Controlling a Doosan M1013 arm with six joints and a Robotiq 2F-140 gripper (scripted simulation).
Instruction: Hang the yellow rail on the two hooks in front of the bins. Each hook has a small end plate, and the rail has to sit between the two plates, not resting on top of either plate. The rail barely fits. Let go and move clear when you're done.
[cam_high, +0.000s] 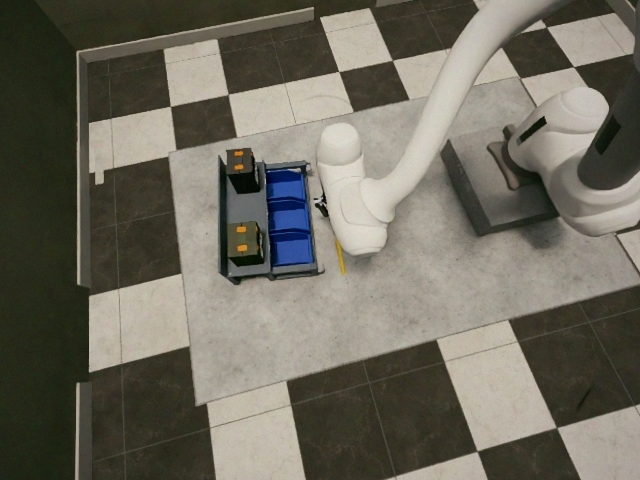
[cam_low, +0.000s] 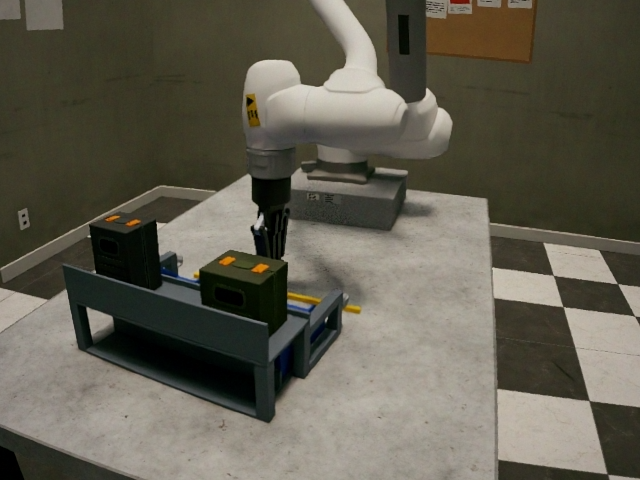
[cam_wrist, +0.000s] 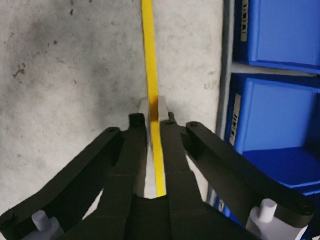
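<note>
My gripper is now 3 cm above the yellow rail.
</note>
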